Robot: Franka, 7 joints.
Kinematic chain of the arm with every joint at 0, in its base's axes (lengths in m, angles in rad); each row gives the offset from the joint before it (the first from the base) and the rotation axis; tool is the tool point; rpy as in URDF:
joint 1: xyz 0 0 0.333 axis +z
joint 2: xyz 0 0 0 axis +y
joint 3: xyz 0 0 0.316 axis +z
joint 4: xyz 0.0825 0 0 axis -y
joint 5: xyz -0.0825 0 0.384 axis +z
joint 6: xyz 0 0 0 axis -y
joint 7: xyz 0.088 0 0 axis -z
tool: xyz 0 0 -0.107 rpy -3.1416 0 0
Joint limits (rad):
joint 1: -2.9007..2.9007
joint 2: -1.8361..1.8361
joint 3: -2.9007..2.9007
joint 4: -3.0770..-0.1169
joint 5: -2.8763..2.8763
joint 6: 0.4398..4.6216
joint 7: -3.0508..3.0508
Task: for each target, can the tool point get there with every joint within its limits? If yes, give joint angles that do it. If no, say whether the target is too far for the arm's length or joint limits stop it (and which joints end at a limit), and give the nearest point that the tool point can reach.
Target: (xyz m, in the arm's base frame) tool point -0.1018 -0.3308 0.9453
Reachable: yes | joints 2.4444 -0.6019 1.2762 -0.9472 1.8463 3.9731 -0.8256
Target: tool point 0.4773 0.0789 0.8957
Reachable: yes | joints 2.0004 -0.8805 -0.9910 -1.4306 1.2393 2.1463 -2.3968
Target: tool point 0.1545 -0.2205 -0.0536
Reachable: yes | joints 0.6139 -1.4776 -2.4506 -2.4467 -1.2846 2.1646 0.6765
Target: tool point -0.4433 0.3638 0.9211
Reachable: yes | joints 0.1721 -0.7521 1.1676 -0.9801 -1.2134 2.8688 -2.4810
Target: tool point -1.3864 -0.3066 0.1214
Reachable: no: too far | nearest point -0.8285 -0.1832 0.2065 | short by 0.578 m
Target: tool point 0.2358 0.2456 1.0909
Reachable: yes | joints 0.0735 0.1808 0.8372 -0.6542 2.4196 1.6056 -1.9791
